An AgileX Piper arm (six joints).
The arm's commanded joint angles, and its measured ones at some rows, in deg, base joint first. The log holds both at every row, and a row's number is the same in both.
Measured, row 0: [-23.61 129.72 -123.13 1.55 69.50 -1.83]
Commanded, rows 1 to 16: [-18.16 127.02 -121.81 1.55 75.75 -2.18]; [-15.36 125.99 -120.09 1.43 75.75 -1.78]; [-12.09 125.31 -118.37 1.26 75.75 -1.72]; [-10.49 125.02 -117.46 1.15 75.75 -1.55]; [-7.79 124.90 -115.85 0.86 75.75 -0.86]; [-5.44 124.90 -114.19 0.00 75.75 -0.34]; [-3.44 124.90 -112.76 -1.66 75.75 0.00]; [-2.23 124.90 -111.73 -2.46 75.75 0.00]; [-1.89 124.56 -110.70 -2.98 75.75 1.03]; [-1.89 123.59 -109.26 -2.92 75.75 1.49]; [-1.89 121.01 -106.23 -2.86 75.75 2.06]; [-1.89 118.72 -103.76 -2.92 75.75 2.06]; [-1.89 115.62 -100.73 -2.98 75.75 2.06]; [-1.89 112.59 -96.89 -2.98 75.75 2.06]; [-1.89 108.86 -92.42 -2.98 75.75 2.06]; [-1.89 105.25 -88.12 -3.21 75.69 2.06]
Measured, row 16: [-1.89 110.07 -93.33 -2.52 69.56 1.89]
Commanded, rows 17 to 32: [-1.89 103.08 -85.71 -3.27 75.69 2.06]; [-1.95 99.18 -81.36 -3.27 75.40 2.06]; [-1.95 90.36 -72.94 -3.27 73.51 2.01]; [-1.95 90.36 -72.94 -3.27 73.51 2.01]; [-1.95 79.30 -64.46 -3.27 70.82 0.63]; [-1.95 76.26 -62.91 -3.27 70.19 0.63]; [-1.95 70.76 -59.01 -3.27 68.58 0.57]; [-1.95 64.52 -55.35 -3.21 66.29 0.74]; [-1.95 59.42 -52.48 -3.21 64.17 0.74]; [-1.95 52.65 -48.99 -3.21 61.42 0.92]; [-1.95 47.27 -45.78 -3.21 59.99 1.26]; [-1.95 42.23 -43.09 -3.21 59.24 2.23]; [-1.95 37.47 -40.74 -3.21 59.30 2.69]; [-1.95 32.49 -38.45 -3.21 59.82 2.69]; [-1.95 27.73 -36.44 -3.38 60.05 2.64]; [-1.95 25.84 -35.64 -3.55 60.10 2.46]
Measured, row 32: [-1.89 31.00 -37.99 -2.92 60.10 2.46]
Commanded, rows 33 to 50: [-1.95 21.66 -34.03 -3.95 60.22 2.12]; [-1.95 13.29 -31.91 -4.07 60.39 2.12]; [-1.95 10.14 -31.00 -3.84 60.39 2.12]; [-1.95 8.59 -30.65 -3.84 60.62 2.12]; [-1.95 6.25 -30.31 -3.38 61.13 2.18]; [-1.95 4.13 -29.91 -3.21 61.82 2.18]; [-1.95 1.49 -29.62 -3.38 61.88 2.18]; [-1.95 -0.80 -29.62 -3.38 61.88 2.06]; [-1.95 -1.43 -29.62 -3.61 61.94 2.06]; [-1.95 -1.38 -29.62 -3.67 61.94 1.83]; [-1.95 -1.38 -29.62 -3.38 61.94 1.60]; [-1.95 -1.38 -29.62 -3.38 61.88 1.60]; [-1.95 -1.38 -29.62 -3.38 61.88 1.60]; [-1.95 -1.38 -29.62 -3.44 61.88 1.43]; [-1.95 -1.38 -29.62 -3.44 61.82 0.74]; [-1.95 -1.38 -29.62 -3.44 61.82 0.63]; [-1.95 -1.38 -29.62 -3.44 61.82 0.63]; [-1.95 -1.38 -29.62 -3.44 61.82 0.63]
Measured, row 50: [-1.89 -0.34 -29.79 -3.38 61.94 1.09]
